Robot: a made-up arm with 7 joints. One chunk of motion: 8 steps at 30 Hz.
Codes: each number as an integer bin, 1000 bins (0 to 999) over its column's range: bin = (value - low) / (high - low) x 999, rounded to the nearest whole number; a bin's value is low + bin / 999 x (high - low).
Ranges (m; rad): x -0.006..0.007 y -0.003..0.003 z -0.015..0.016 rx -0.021..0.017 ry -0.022..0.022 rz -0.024..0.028
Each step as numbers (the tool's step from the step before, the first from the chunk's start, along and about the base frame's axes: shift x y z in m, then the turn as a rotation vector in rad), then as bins.
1 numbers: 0.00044 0.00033 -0.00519 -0.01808 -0.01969 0.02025
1 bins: 495 554 316 77 52 850
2 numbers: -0.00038 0.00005 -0.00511 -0.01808 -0.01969 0.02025
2 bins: 432 508 319 77 52 850
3 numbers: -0.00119 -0.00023 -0.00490 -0.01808 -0.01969 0.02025
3 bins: 370 461 325 77 52 850
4 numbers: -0.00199 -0.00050 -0.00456 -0.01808 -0.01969 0.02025
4 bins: 308 416 336 77 52 850
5 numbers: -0.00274 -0.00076 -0.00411 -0.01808 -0.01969 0.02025
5 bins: 251 373 351 77 52 850
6 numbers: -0.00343 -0.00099 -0.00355 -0.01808 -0.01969 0.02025
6 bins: 197 335 369 77 52 850
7 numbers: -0.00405 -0.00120 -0.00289 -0.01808 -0.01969 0.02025
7 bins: 150 300 390 77 52 850
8 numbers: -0.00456 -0.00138 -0.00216 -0.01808 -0.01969 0.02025
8 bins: 111 270 414 77 52 850
